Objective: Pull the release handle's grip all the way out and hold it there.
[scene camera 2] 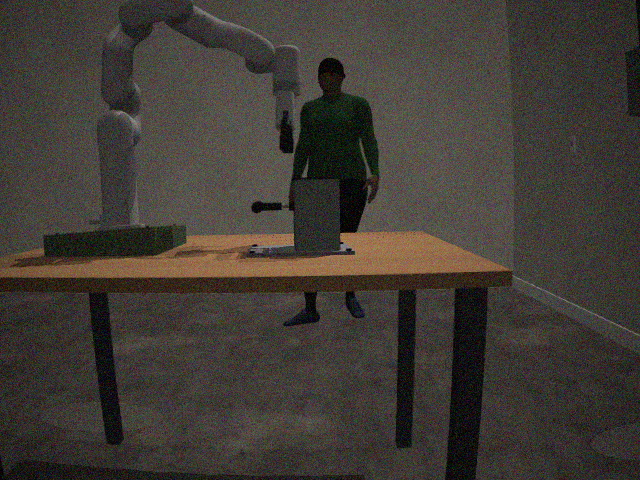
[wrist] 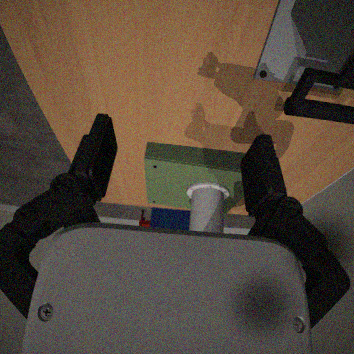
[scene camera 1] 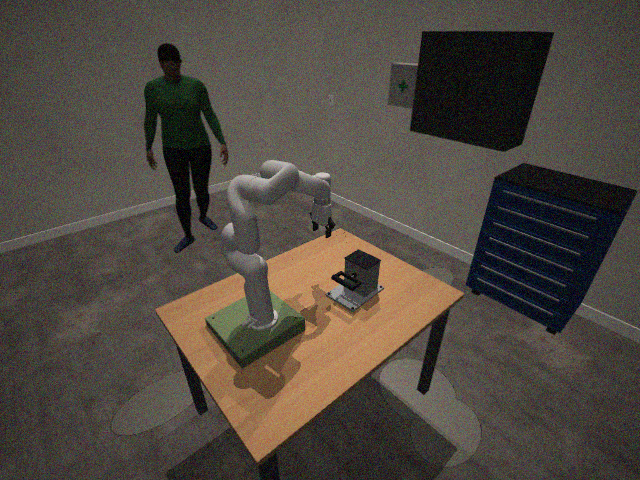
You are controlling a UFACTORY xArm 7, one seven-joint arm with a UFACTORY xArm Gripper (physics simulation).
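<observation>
The release handle's grip (scene camera 1: 352, 282) (scene camera 2: 256, 207) (wrist: 322, 112) is a black loop sticking out sideways from a grey box-shaped housing (scene camera 1: 369, 281) (scene camera 2: 316, 217) (wrist: 325, 25), toward the arm's base. In scene camera 2 a short thin rod shows between grip and housing. The housing stands on a light metal plate (scene camera 1: 341, 298) (scene camera 2: 271, 250) (wrist: 280, 45) on the table. My gripper (scene camera 1: 321, 231) (scene camera 2: 286, 150) (wrist: 182, 138) is open and empty, pointing down, well above the grip's height and apart from it. In the wrist view the grip lies beyond my right finger, partly cut off by the frame's edge.
The arm's green base block (scene camera 1: 232, 322) (scene camera 2: 113, 241) (wrist: 172, 180) sits on the wooden table (scene camera 1: 330, 361) (scene camera 2: 403, 263) (wrist: 125, 60). A person in green (scene camera 1: 180, 113) (scene camera 2: 336, 134) stands on the floor beyond the table. A blue drawer cabinet (scene camera 1: 542, 248) stands off the table's far side.
</observation>
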